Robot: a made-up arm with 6 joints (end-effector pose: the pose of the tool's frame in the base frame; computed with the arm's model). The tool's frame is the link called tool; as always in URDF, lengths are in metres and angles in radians. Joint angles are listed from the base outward.
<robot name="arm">
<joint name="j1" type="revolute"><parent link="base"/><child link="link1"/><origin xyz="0.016 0.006 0.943" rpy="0 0 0"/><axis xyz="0 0 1"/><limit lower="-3.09" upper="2.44"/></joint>
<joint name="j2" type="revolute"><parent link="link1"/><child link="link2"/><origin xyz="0.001 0.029 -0.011" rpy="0 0 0"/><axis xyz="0 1 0"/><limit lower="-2.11" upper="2.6"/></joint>
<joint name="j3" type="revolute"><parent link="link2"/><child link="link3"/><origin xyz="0.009 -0.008 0.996" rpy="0 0 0"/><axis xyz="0 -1 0"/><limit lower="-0.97" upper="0.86"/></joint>
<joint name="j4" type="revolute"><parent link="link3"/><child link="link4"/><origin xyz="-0.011 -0.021 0.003" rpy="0 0 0"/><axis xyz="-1 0 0"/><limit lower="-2.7" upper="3.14"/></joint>
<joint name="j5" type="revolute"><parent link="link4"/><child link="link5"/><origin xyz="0.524 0.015 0.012" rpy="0 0 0"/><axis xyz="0 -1 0"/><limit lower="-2.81" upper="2.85"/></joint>
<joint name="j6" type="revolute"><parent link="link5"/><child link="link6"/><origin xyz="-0.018 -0.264 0.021" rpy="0 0 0"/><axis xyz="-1 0 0"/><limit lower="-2.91" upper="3.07"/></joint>
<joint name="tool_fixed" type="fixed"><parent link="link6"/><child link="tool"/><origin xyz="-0.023 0.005 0.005" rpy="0 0 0"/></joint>
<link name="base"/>
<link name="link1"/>
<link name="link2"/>
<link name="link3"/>
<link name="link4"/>
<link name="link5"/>
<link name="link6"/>
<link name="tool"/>
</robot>
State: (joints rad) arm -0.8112 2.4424 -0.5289 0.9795 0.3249 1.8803
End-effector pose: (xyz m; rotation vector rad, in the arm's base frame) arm 0.0682 -0.2324 -0.1268 -0.2181 0.4208 1.9781
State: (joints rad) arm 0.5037 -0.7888 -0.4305 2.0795 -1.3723 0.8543
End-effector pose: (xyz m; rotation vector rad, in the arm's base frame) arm -0.3038 0.0204 1.9994 -2.1188 0.8209 -1.1669
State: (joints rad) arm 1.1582 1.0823 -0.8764 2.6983 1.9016 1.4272
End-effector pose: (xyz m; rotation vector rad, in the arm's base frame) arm 0.1553 0.8379 0.8673 -1.2804 1.3165 -2.4168
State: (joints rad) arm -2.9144 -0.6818 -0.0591 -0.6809 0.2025 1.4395
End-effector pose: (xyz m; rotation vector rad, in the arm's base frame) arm 0.1263 0.2386 1.8755 1.0796 -0.8412 2.6091
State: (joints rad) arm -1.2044 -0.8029 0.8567 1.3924 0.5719 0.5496
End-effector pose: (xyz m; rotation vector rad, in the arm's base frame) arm -0.3715 0.9203 2.0732 2.4108 0.3504 1.4914
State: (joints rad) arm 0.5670 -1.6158 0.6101 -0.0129 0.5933 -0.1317
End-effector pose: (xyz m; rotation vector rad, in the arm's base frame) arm -0.9372 -0.8912 1.2575 0.8400 -2.7281 0.3234
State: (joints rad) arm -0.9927 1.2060 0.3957 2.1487 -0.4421 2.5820
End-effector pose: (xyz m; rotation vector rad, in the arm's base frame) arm 0.9277 -1.0760 1.0606 1.3932 -0.5399 -1.5071
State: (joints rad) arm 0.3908 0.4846 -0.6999 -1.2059 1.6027 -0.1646
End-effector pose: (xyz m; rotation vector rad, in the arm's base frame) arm 0.4433 0.1177 1.2684 0.4258 -0.3744 -0.7856
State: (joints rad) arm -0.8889 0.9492 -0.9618 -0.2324 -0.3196 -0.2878
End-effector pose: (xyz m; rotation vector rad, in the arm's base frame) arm 0.2316 -0.6574 1.0511 1.3435 1.9340 -0.9883
